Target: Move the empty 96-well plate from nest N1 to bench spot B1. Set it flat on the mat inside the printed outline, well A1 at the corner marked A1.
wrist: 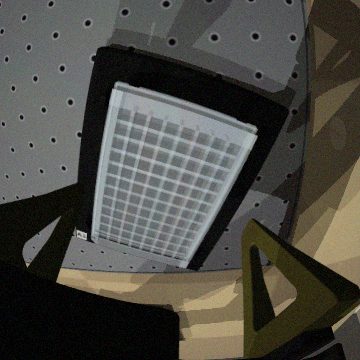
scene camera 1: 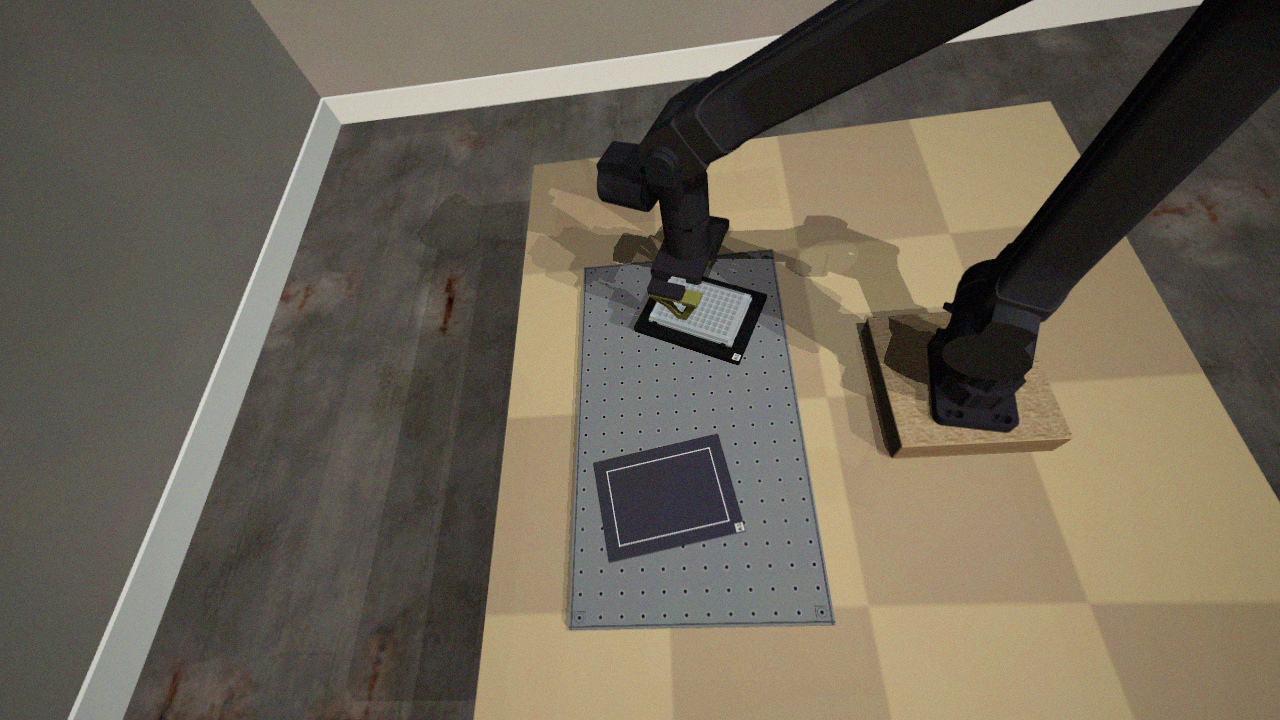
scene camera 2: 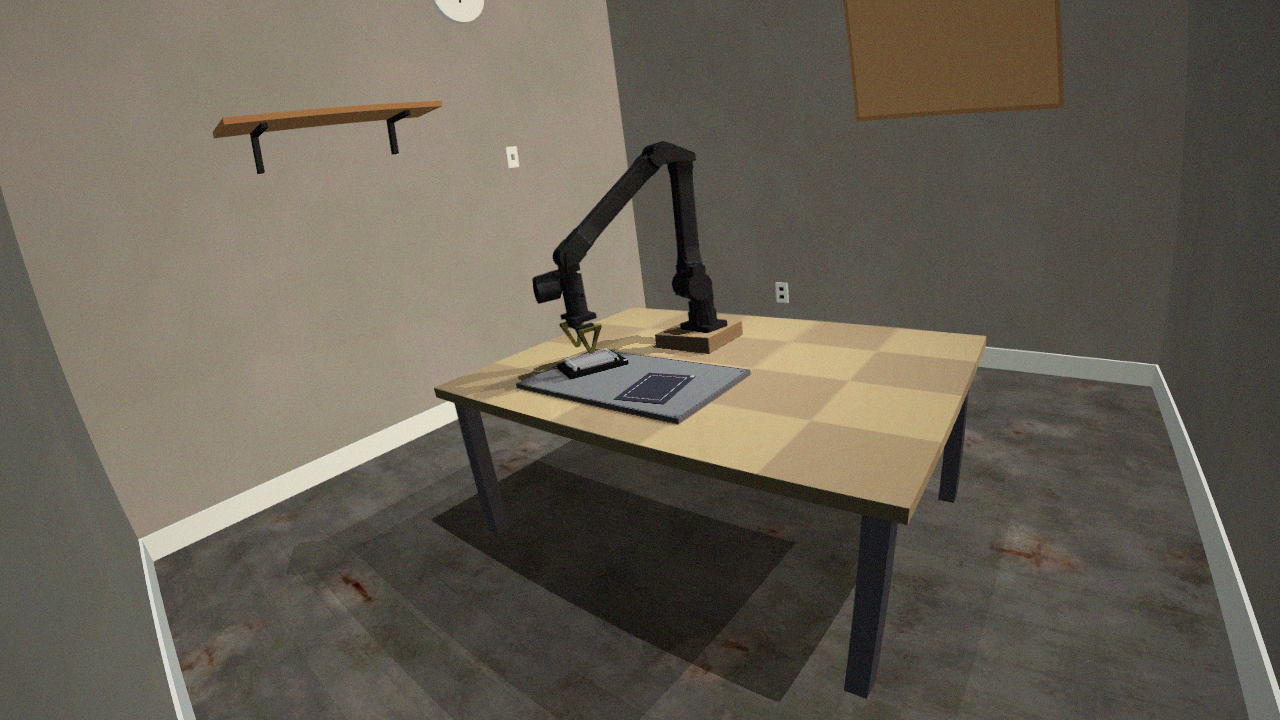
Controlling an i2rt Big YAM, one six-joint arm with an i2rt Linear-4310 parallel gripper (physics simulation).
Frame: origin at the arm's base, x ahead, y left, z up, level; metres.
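Seen in the pictures: gripper, between the fingertips: (wrist: 166, 211) (scene camera 1: 693, 291) (scene camera 2: 584, 350); arm's base, origin of its link: (scene camera 1: 967, 384) (scene camera 2: 704, 327).
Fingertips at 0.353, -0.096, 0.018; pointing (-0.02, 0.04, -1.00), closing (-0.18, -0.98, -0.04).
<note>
Pixels of each thing's top centre, then the offset from my fingertips to it, as dx, dy, dz. "spot": a spot on its surface instead. Level surfaces: height alone.
- pale 96-well plate, centre of its top: (wrist: 155, 200) (scene camera 1: 699, 305) (scene camera 2: 590, 356) -0.010, +0.009, -0.021
- black nest N1, centre of its top: (wrist: 156, 196) (scene camera 1: 700, 306) (scene camera 2: 591, 358) -0.010, +0.009, -0.025
- nest's white corner label, a spot on its surface: (wrist: 81, 234) (scene camera 1: 736, 356) spot: -0.070, +0.079, -0.035
- B1, centre of its top: (scene camera 1: 665, 495) (scene camera 2: 655, 386) -0.002, +0.282, -0.045
- small corner label, a spot on its surface: (scene camera 1: 739, 527) spot: -0.097, +0.306, -0.045
- checkered table, height of its surface: dz -0.060
The pale 96-well plate (scene camera 1: 720, 315) (scene camera 2: 592, 360) (wrist: 165, 170) sits in the black nest N1 (scene camera 1: 689, 346) (scene camera 2: 623, 360) (wrist: 190, 75). The nest's white corner label (scene camera 1: 736, 357) (wrist: 81, 234) shows. My gripper (scene camera 1: 682, 308) (scene camera 2: 584, 346) (wrist: 166, 211) is open and empty, pointing down close above the plate. In the wrist view its olive fingers stand wide apart, to the left and right of the plate's lower end. The dark mat at B1 (scene camera 1: 666, 497) (scene camera 2: 657, 387) bears a white printed outline and a small corner label (scene camera 1: 739, 527); no plate is on it.
The nest and mat lie on a grey perforated board (scene camera 1: 769, 573) (scene camera 2: 689, 407) (wrist: 30, 95) on the checkered table (scene camera 1: 966, 537) (scene camera 2: 850, 438). The arm's base stands on a wooden block (scene camera 1: 1042, 420) (scene camera 2: 725, 334) beside the board. The arm's shadow falls across the table and the board's far end.
</note>
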